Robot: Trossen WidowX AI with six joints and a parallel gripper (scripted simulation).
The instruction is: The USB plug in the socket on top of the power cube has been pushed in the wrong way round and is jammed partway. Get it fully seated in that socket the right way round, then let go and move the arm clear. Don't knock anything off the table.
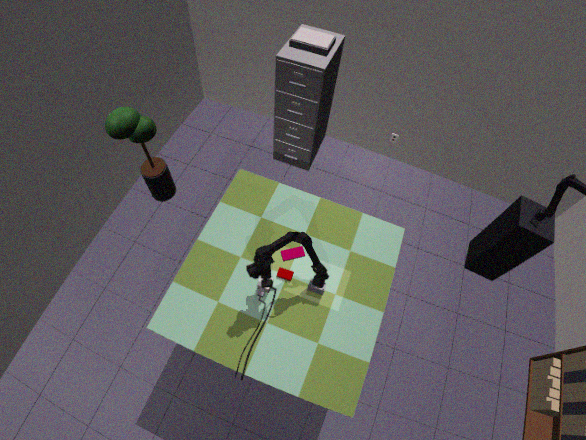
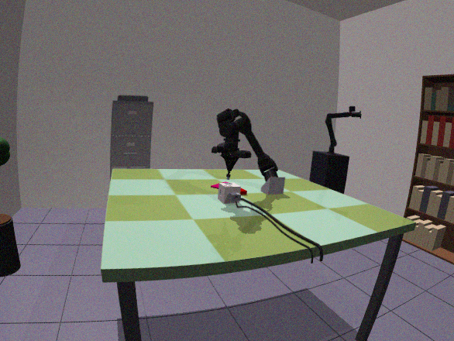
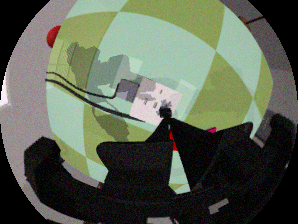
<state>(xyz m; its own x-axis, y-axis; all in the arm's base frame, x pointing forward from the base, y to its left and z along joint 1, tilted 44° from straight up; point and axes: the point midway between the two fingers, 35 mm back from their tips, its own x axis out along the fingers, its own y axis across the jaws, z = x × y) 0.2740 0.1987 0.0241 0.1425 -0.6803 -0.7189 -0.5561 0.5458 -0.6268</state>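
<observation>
Right now the dark USB plug is 20 mm below my gripper tip. Round my gripper tip: magenta block: 260 mm to the right, 130 mm below, 60 mm behind; red block: 130 mm below, 110 mm to the right, 80 mm behind.
</observation>
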